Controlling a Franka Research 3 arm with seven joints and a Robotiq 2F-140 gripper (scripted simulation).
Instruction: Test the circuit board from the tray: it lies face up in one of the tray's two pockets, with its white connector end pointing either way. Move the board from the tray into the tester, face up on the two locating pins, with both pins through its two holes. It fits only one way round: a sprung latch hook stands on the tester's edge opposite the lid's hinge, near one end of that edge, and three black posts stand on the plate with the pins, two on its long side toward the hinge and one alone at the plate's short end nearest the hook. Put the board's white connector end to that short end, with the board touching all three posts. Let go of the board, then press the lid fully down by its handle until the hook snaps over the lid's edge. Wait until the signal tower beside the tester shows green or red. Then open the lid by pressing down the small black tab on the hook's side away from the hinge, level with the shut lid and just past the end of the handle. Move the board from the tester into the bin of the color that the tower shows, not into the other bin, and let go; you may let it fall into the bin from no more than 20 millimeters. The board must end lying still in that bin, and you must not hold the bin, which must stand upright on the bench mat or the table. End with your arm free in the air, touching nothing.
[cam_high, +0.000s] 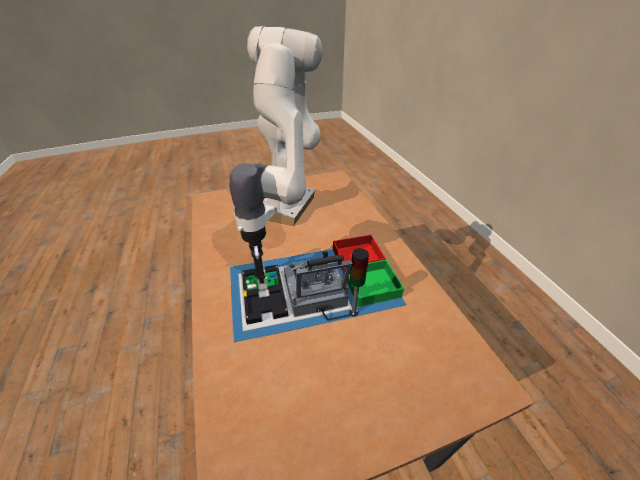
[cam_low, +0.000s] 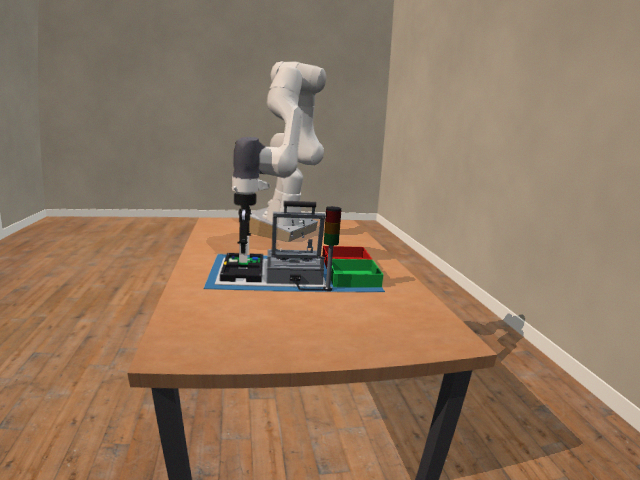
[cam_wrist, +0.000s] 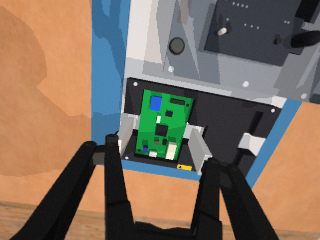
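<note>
My gripper is now 40 mm above the green circuit board. From my hand the other things lie so: tester lid: 190 mm ahead, 170 mm to the left, 130 mm above; red bin: 370 mm to the left, 40 mm below, 40 mm behind; dark plate: 170 mm to the left, 70 mm ahead, 20 mm above.
</note>
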